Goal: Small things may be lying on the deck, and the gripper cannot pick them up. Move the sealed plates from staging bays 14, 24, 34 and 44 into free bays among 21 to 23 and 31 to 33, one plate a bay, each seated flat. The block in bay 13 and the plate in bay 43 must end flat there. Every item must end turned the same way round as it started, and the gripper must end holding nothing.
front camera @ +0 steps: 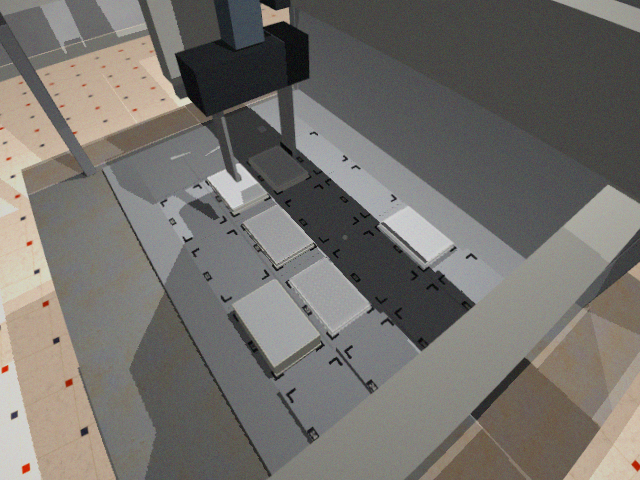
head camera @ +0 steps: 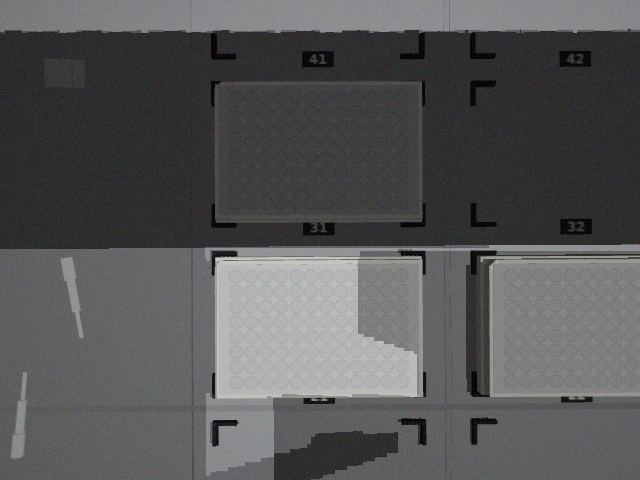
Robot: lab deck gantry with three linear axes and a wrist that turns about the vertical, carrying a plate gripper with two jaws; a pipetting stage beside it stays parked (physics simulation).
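Frame: origin at the robot's base, x right, y ahead, z up, level; millimetres.
Where they show: gripper, fingertip midpoint: (front camera: 262, 162); robot's base at its link origin: (front camera: 162, 203).
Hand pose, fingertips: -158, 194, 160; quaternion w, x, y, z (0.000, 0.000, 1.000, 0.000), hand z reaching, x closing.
Each offset is from my fingertips to the centre of the thing, as dx, dy, dz. "spot": to the spot under its first point.
Sealed plates lie flat in bay 21 @(spot: +26, -115, -146) (front camera: 232, 192) (head camera: 289, 330), bay 22 @(spot: +11, +43, -146) (front camera: 278, 235) (head camera: 568, 330), bay 23 @(spot: +12, +204, -146) (front camera: 329, 295) and bay 31 @(spot: -96, -123, -146) (front camera: 278, 167) (head camera: 318, 152); the last is in deep shadow. The thick pale block @(+115, +198, -139) (front camera: 276, 325) sits flat in bay 13. The plate @(-206, +198, -153) (front camera: 418, 233) in bay 43 lies flat. No plate shows in visible parts of bays 24, 32 and 33. Bays 14, 34 and 44 are partly hidden by the front rail. My gripper (front camera: 264, 166) is open and empty, jaws wide apart, raised over the far end of the deck. Its jaws do not show in the head view.
Two slim pale tips @(spot: -10, -283, -155) (head camera: 72, 297) @(spot: +62, -315, -155) (head camera: 19, 413) and a small square piece @(-151, -290, -160) (front camera: 262, 129) (head camera: 64, 73) lie at the far end beyond the bays. A small round spot @(spot: -93, +117, -157) (front camera: 344, 237) shows mid-deck. A broad rail (front camera: 465, 330) crosses the front; a high wall (front camera: 465, 129) stands along the right.
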